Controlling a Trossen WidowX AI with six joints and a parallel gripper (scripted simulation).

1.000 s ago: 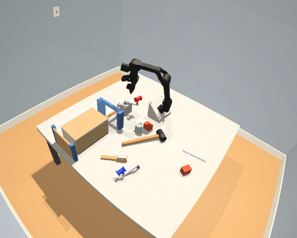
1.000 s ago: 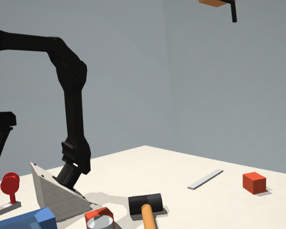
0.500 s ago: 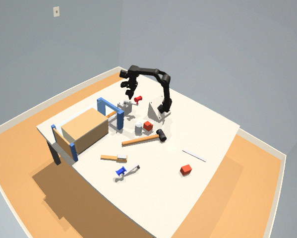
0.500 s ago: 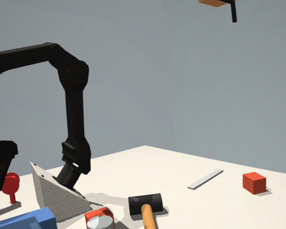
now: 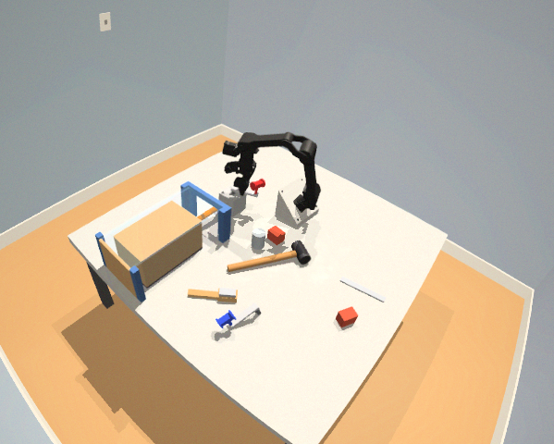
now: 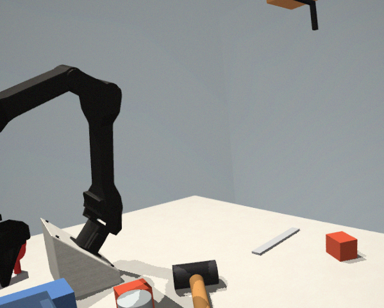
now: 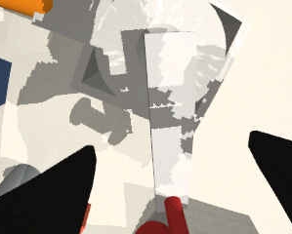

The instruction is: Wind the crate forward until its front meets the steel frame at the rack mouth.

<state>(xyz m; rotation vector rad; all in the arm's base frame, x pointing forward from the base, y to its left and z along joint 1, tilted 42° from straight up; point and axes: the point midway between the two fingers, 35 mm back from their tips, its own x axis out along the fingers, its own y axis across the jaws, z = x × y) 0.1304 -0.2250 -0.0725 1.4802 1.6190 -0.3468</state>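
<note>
My gripper tip is 1 cm to the right of the grey crank bar and 1 cm past it. Round my gripper tip: grey winch: 8 cm below, 5 cm to the right, 1 cm ahead; blue frame: 18 cm ahead, 6 cm to the right, 1 cm below; red knob: 5 cm to the left, 2 cm behind, 2 cm above.
</note>
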